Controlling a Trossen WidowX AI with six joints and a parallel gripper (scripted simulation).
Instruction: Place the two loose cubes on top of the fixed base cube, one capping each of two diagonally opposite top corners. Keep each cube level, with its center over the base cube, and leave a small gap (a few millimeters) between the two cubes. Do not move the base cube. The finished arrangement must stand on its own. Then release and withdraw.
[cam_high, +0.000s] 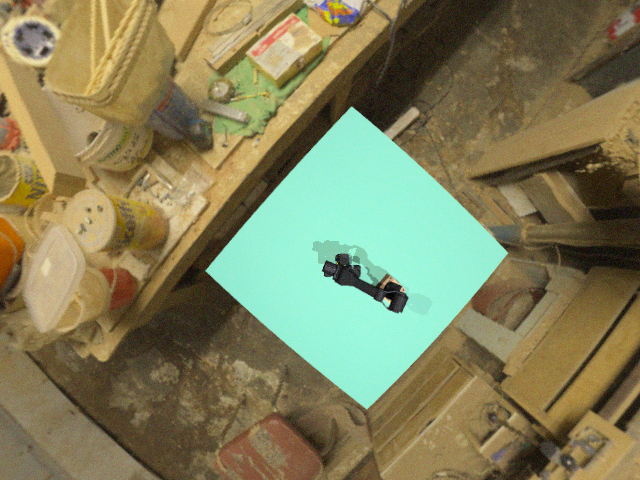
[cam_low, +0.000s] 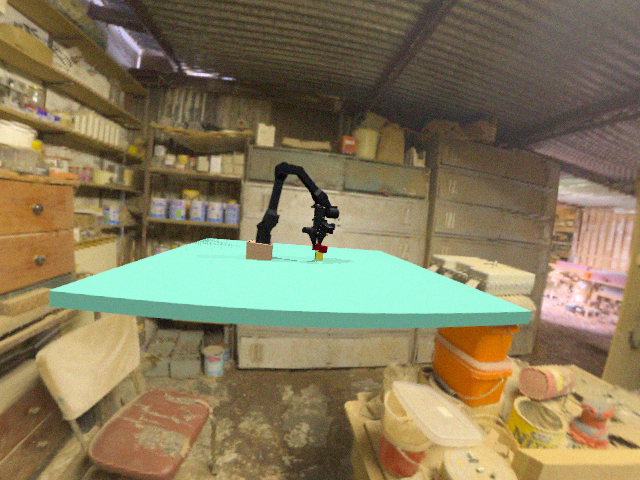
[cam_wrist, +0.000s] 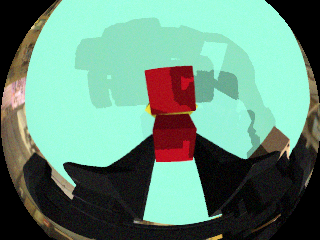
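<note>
My gripper tip is 1 cm short of the yellow cube, 2 cm to the left of it and 4 cm above it.
</note>
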